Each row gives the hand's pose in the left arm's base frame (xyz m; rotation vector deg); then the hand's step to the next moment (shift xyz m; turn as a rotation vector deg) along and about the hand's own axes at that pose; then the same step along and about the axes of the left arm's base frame.
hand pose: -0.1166 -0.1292 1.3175 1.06 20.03 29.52
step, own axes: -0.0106 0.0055 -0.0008 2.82 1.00 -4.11
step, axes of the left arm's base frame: -0.0115 -0.0004 0.0032 0.45 1.95 -4.67
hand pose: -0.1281 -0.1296 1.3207 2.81 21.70 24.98
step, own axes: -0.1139 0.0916 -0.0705 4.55 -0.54 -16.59
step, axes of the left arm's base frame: -0.1583 0.0327 -0.0143 -2.08 0.86 -17.06
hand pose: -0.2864 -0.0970 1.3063 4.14 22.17 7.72
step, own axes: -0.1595 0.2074 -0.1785 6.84 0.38 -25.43
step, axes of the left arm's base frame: -0.2385 0.1899 -0.0858 -3.45 2.50 -25.99
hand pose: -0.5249 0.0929 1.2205 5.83 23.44 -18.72
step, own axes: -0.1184 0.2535 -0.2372 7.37 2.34 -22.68
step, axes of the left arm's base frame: -0.1071 0.3120 -0.1605 -1.32 3.74 -23.63
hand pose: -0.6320 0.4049 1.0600 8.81 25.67 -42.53
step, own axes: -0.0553 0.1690 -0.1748 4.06 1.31 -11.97
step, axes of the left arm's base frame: 0.0203 0.2084 -0.1353 -0.53 1.93 -12.55
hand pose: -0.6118 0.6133 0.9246 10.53 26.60 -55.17
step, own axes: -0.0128 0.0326 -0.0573 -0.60 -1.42 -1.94
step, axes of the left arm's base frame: 0.0036 0.0481 -0.0467 -2.04 0.33 -1.37
